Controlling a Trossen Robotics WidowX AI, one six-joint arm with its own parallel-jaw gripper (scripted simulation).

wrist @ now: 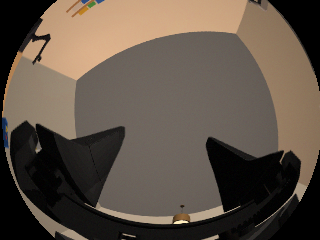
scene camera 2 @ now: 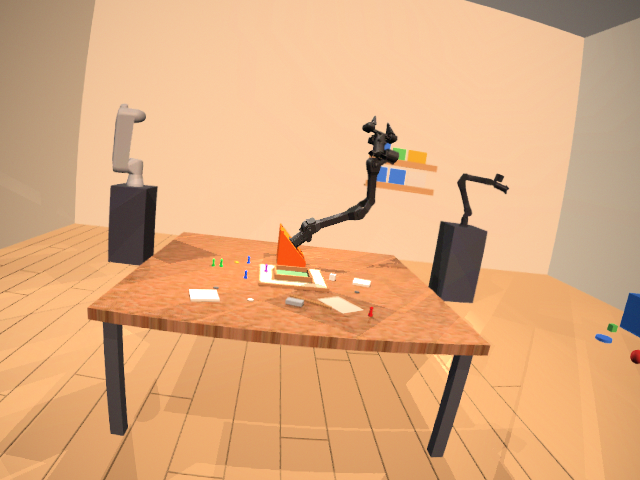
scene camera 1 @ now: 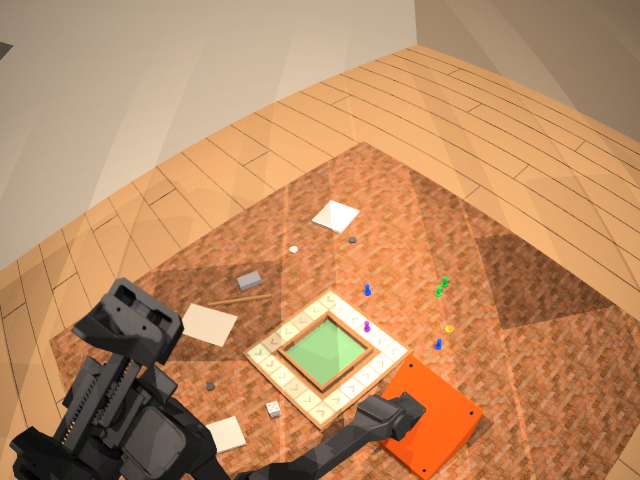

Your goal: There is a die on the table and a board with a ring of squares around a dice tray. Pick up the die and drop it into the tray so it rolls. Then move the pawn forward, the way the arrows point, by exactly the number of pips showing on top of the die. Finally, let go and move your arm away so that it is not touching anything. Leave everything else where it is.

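Observation:
Scene camera 1 shows the gripper [scene camera 1: 45, 391], open and holding nothing, as well as a green dice tray [scene camera 1: 323, 353]. In the wrist view, the gripper [wrist: 167, 137] is visible too.

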